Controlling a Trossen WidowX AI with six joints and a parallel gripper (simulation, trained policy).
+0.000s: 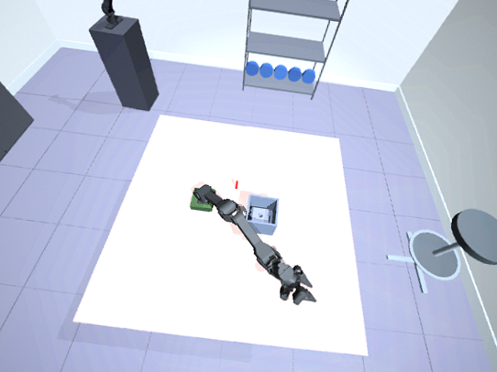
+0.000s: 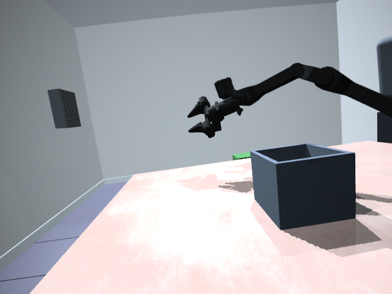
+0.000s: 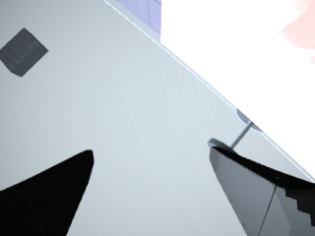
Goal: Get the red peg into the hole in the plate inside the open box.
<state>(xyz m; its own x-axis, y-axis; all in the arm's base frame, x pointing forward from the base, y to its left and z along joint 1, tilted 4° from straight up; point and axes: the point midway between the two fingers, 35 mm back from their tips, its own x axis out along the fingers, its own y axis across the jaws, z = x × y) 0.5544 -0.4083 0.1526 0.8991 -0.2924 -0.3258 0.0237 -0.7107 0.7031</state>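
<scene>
My gripper tip is now 550 mm to the right of the red peg, 420 mm past it and 180 mm above it.
</scene>
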